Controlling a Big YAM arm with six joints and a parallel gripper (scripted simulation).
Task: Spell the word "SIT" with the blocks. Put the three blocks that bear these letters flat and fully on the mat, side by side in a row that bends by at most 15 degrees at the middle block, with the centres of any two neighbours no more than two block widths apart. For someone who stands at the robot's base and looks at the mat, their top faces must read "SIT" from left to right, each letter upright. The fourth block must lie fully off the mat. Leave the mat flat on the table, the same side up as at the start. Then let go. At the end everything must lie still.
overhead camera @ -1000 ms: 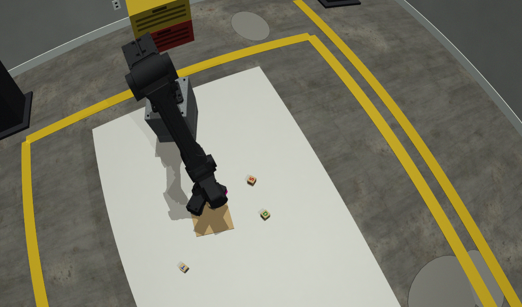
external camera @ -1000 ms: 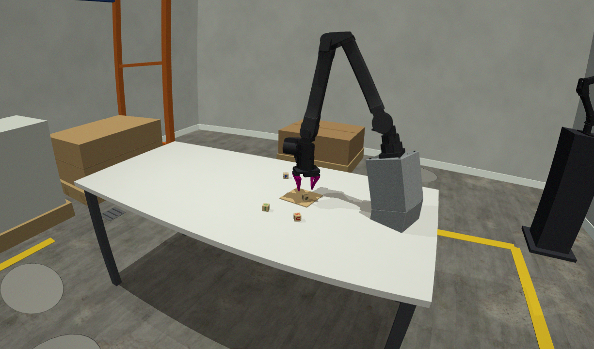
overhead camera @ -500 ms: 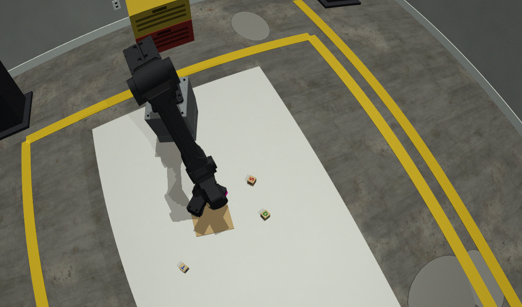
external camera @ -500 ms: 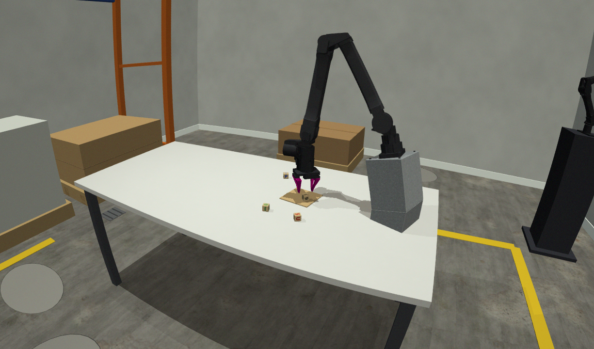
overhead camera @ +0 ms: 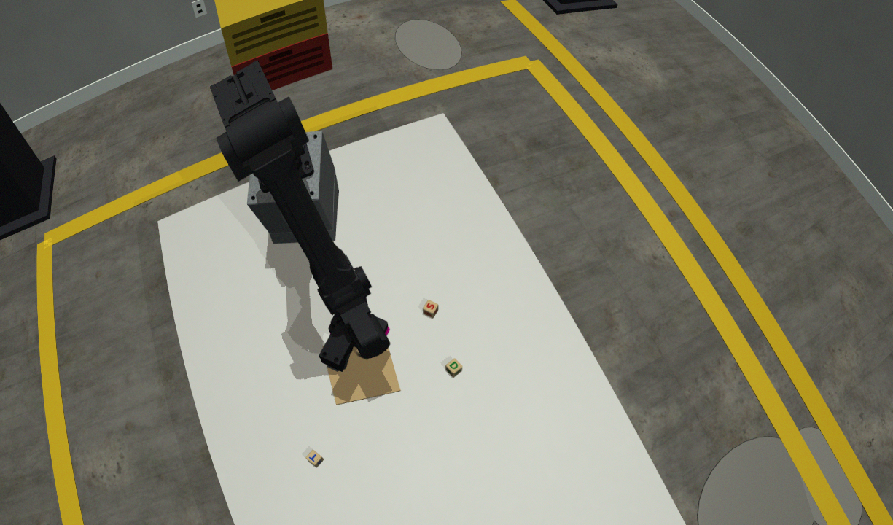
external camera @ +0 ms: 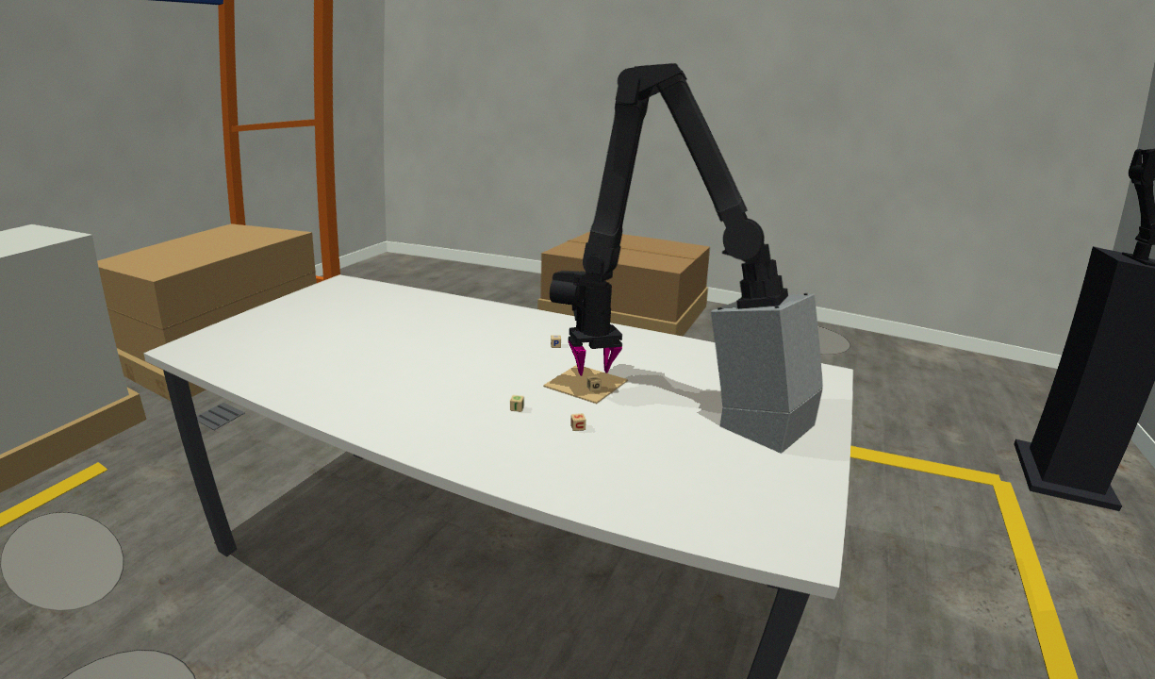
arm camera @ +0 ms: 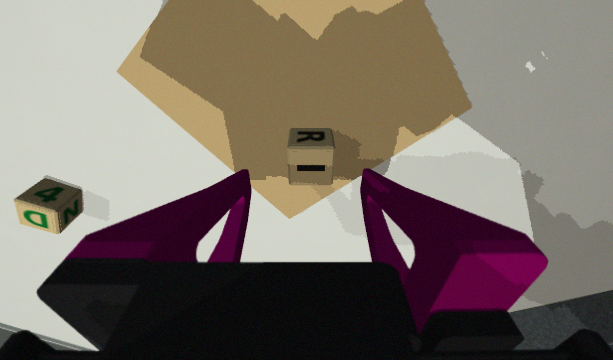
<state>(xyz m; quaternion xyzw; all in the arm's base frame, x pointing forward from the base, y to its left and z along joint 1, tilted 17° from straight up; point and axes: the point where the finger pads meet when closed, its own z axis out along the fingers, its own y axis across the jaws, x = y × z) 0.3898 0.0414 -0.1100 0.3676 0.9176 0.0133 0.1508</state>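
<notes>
Right now the I block is 3 cm below my hand. From my hand the other things lie so: S block: 5 cm behind, 16 cm to the left, 4 cm below; then D block: 10 cm ahead, 16 cm to the left, 4 cm below; then tan mat: 3 cm ahead, 2 cm to the right, 5 cm below.
</notes>
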